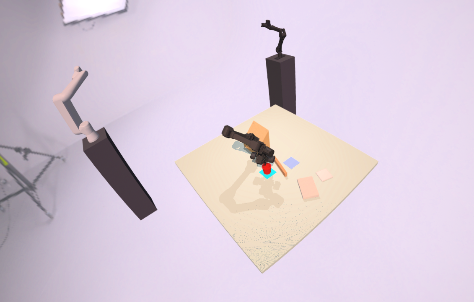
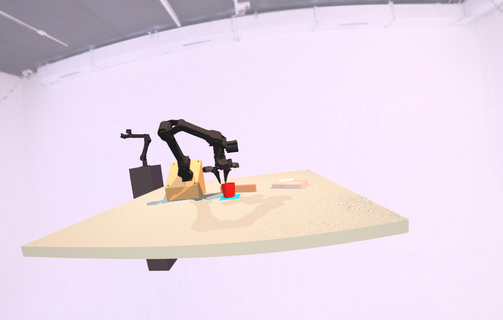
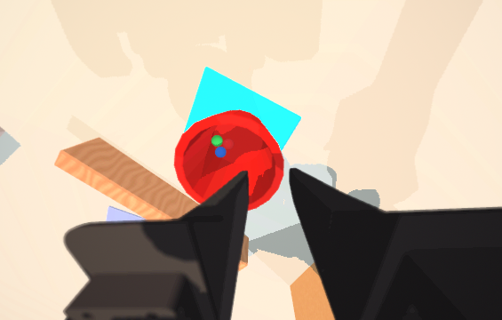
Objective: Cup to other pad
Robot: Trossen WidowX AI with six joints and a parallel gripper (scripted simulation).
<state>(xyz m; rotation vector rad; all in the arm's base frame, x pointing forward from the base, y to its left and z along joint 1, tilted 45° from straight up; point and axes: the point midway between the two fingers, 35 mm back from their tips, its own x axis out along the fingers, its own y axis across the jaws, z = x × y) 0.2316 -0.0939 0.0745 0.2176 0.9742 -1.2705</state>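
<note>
Now: the red cup 40 mm below my gripper tip, 20 mm ahead of it and 10 mm to the left of it. From my gripper tip the other things lie so: cyan pad 90 mm below, 30 mm ahead, 10 mm to the left; then orange wooden bar 120 mm to the left, 70 mm below, 60 mm ahead.
</note>
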